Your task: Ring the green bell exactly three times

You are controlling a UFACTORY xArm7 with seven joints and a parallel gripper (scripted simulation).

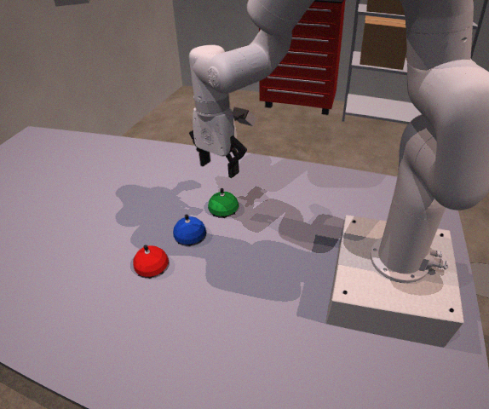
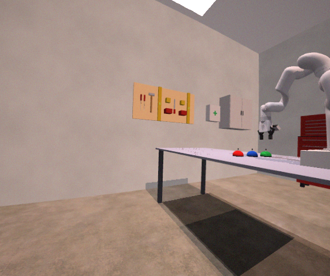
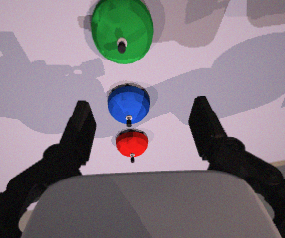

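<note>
The green bell lies 120 mm below my hand, 20 mm to the right of it and 10 mm ahead of it. Also, from my hand: red bell: 230 mm to the left, 120 mm below, 80 mm ahead; then blue bell: 120 mm below, 100 mm to the left, 50 mm ahead.
</note>
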